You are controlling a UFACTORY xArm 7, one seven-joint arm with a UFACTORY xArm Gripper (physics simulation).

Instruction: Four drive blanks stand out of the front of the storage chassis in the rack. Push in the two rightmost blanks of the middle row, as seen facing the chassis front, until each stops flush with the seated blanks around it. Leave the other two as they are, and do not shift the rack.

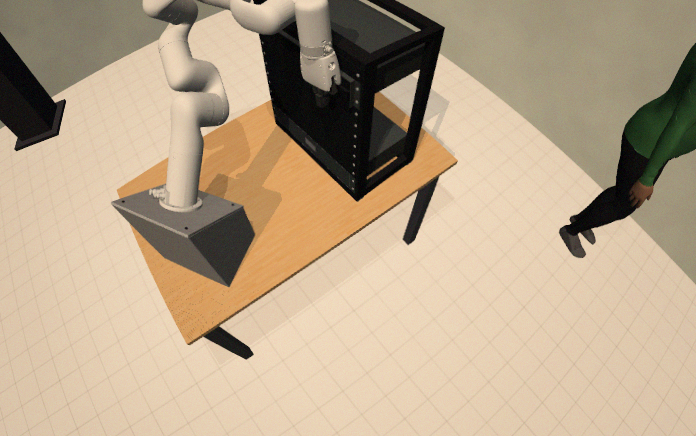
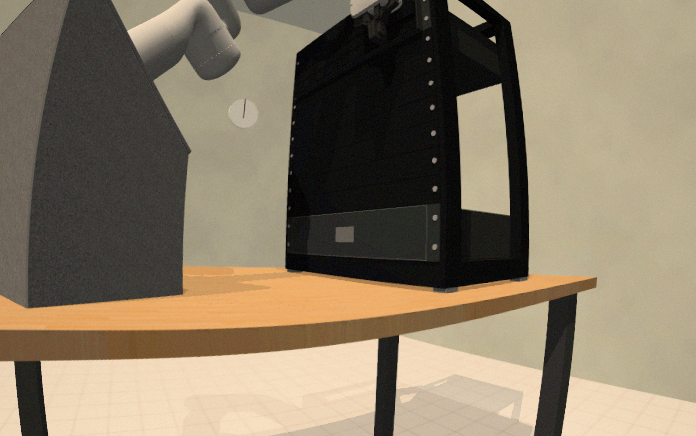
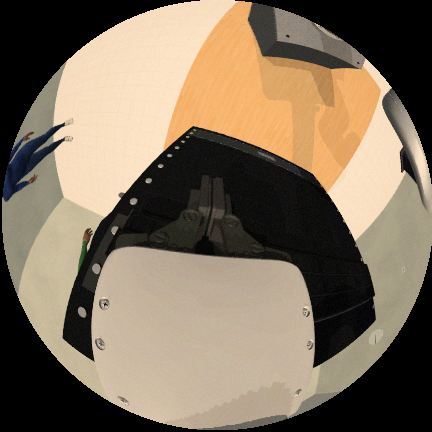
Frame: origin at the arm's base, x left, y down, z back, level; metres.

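Where they show: gripper, between the fingertips: (image 1: 323,104) (image 2: 378,41) (image 3: 208,189); arm's base, origin of its link: (image 1: 180,203) (image 2: 90,89).
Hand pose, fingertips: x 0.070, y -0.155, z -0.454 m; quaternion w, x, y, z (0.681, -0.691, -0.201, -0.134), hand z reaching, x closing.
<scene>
Things, the pixels of their top centre, and the offset from my fingertips. "spot": a spot on its surface instead. Level surfaces: height alone.
- storage chassis, a spot on its surface: (image 3: 340,285) spot: dx +0.196, dy -0.063, dz +0.044 m
- wooden table, height of its surface: dy +0.434 m
- light-marked panel, centre of its top: (image 2: 347,212) (image 3: 268,162) (image 1: 311,135) dx +0.163, dy +0.297, dz +0.008 m
The black rack (image 1: 365,134) (image 2: 449,154) stands upright on the table. The storage chassis (image 3: 340,285) is in the upper part of its front; its grey side ear (image 1: 354,93) (image 2: 424,15) (image 3: 106,244) shows at the right edge as seen facing the front. The chassis front is very dark. Single drive blanks, and how far any stands out, cannot be told. My gripper (image 1: 322,104) (image 2: 378,36) (image 3: 208,189) is shut and empty, its fingers together, in front of the rack's upper front, towards its right side. Its fingers and body hide part of the chassis. Contact cannot be told.
The wooden table (image 1: 287,231) (image 2: 231,313) (image 3: 225,85) bears the rack and the arm's grey wedge base (image 1: 220,251) (image 2: 107,195) (image 3: 310,42). A light-marked panel (image 2: 385,231) fills the rack's bottom front. A person in green (image 1: 662,123) stands beyond the table.
</scene>
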